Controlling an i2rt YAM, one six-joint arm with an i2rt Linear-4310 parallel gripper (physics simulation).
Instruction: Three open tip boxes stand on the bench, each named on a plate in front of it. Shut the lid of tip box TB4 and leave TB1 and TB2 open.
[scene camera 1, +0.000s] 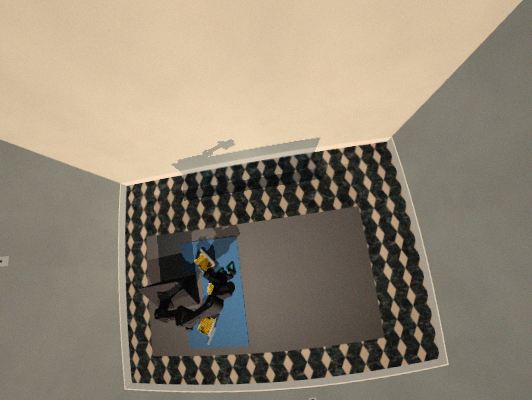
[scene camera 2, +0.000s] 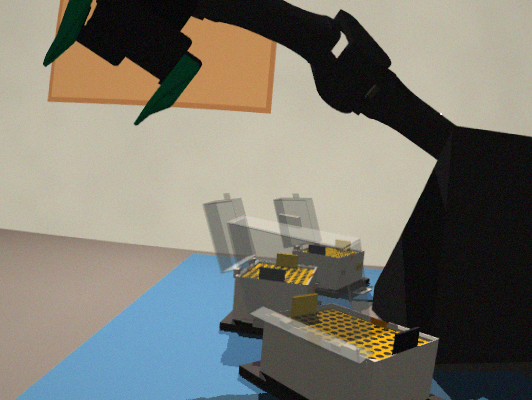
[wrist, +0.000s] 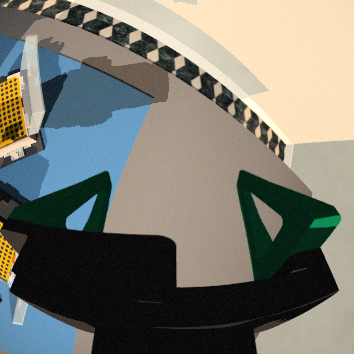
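The gripper (scene camera 2: 91, 91), visible. Wrist view: gripper (wrist: 173, 177) too.
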